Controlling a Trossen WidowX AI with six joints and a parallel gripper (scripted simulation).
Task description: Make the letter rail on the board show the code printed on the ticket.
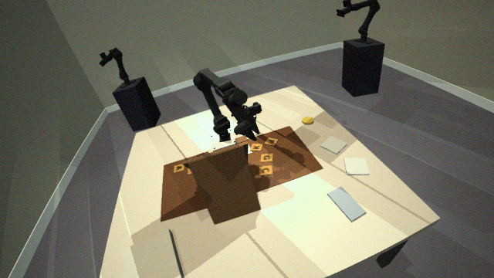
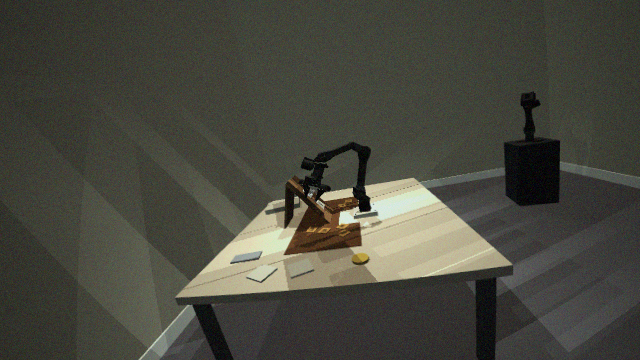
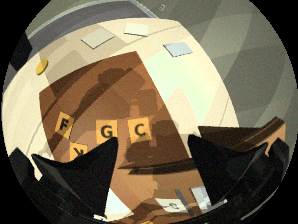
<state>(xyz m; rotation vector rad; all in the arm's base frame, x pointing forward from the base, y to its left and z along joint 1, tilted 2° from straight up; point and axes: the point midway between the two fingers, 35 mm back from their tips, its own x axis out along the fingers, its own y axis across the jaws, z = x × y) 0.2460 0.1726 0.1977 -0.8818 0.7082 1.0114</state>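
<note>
The orange tile marked g is 5 cm behind my gripper tip, 3 cm to the left of it and 18 cm below it. Round my gripper tip: brown mat 6 cm behind, 15 cm to the right, 18 cm below; then white ticket 3 cm ahead, 20 cm to the right, 9 cm below; then tile marked c 3 cm ahead, 1 cm to the left, 18 cm below.
</note>
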